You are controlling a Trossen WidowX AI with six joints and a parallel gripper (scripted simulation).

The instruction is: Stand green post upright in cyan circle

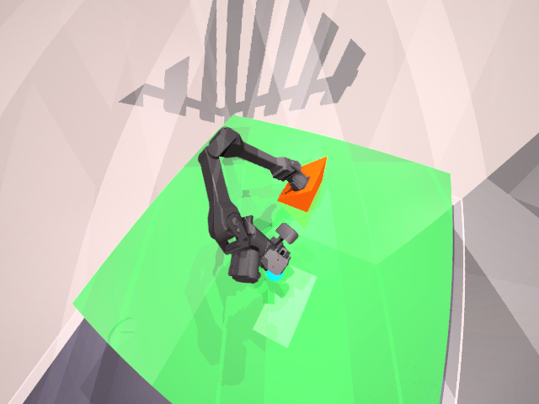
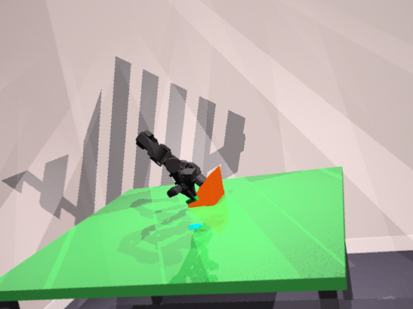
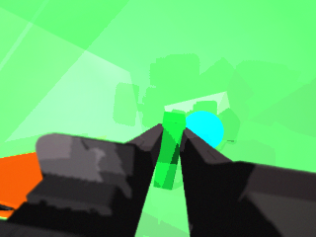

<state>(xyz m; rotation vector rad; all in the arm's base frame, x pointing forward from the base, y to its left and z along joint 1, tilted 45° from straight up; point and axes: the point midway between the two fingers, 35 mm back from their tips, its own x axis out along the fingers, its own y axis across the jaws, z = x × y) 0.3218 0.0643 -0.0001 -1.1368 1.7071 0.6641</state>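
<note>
Now: gripper tip 12 cm above the cyan circle, 2 cm to the left of it and 2 cm short of it. The rest, counted from my gripper tip: green post: 2 cm to the right, 1 cm below, 1 cm behind.
</note>
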